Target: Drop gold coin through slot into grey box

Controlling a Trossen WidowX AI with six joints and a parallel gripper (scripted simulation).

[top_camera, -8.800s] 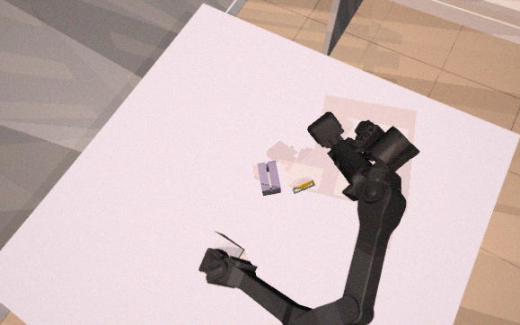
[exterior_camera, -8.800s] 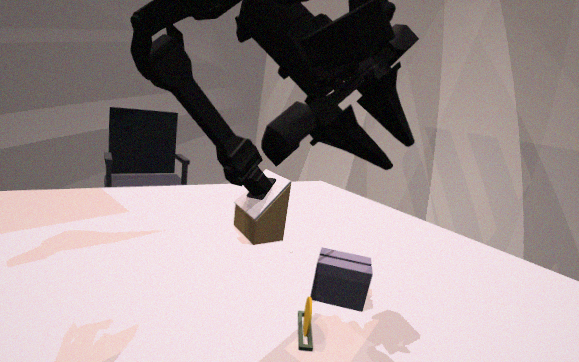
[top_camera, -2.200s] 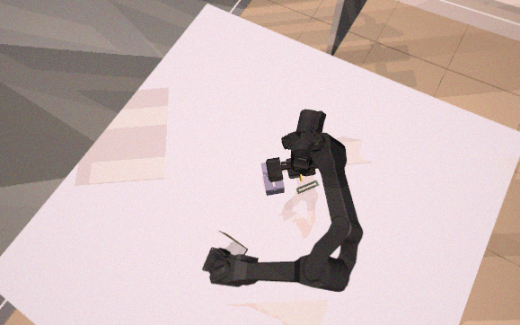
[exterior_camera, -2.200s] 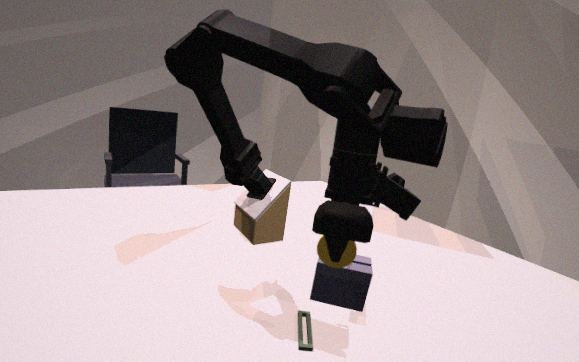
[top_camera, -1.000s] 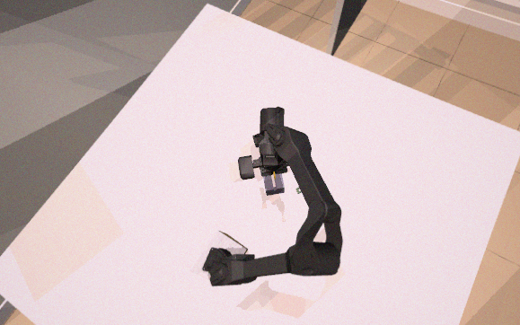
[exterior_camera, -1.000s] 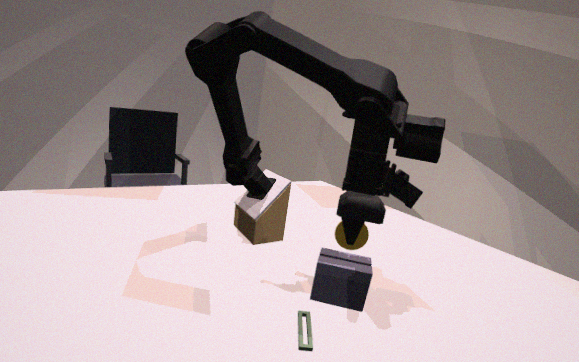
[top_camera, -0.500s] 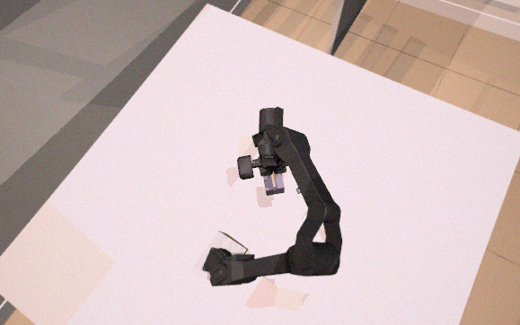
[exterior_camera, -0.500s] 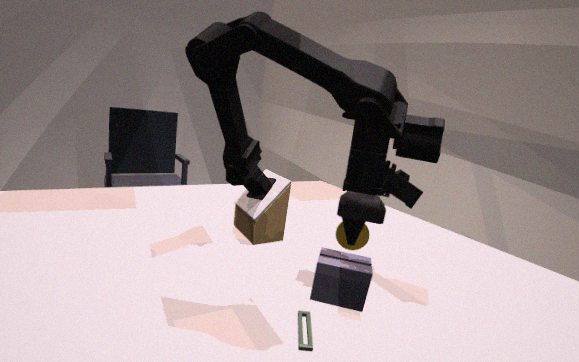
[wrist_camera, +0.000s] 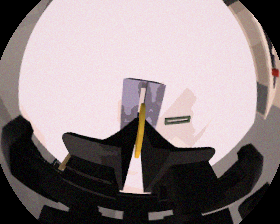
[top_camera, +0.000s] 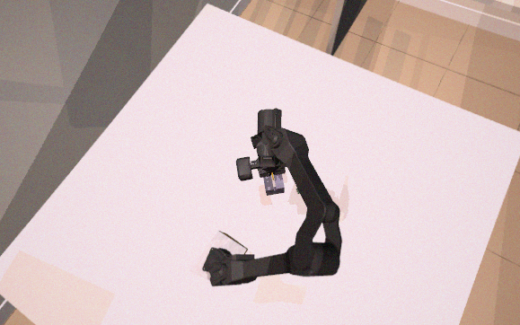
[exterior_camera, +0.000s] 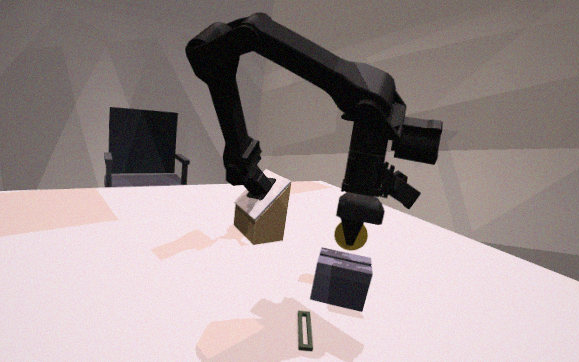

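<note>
My gripper tip is now 20 mm below the gold coin.
</note>
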